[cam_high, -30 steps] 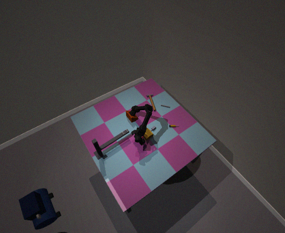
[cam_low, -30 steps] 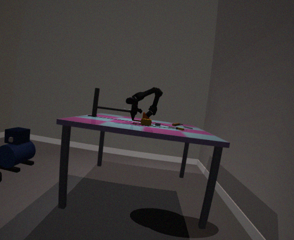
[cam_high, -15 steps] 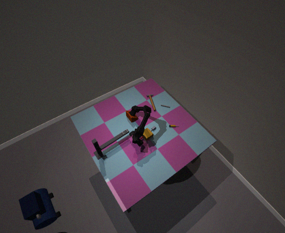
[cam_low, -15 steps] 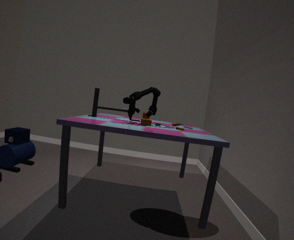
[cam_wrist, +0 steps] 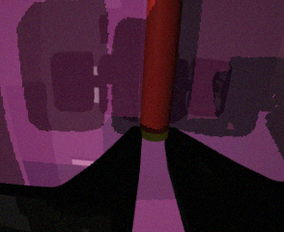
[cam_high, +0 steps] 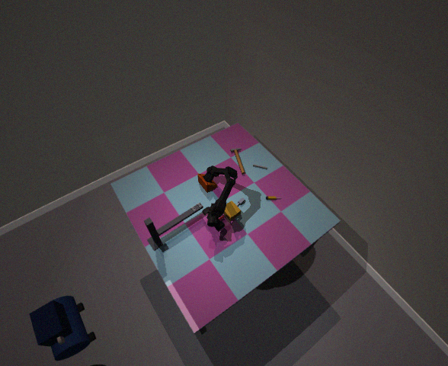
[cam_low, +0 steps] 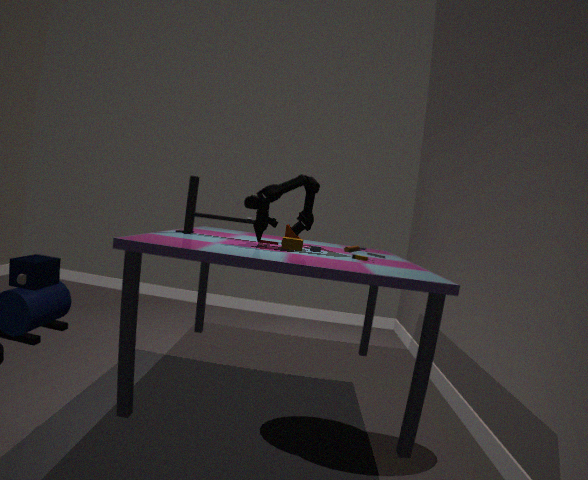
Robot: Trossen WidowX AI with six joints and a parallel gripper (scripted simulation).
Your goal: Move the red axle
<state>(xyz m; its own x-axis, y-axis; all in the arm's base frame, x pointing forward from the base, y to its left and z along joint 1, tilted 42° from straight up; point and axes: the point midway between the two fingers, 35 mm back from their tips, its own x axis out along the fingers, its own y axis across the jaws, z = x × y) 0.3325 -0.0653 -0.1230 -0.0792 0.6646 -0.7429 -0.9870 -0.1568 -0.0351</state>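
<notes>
Now: gripper tip 16 cm to the right of the yellow block, 2 cm past it and 1 cm below it. Also, from my gripper tip: screwdriver (51 cm to the left, 4 cm ahead); then grey rod (61 cm to the left, 27 cm behind, 1 cm below).
</notes>
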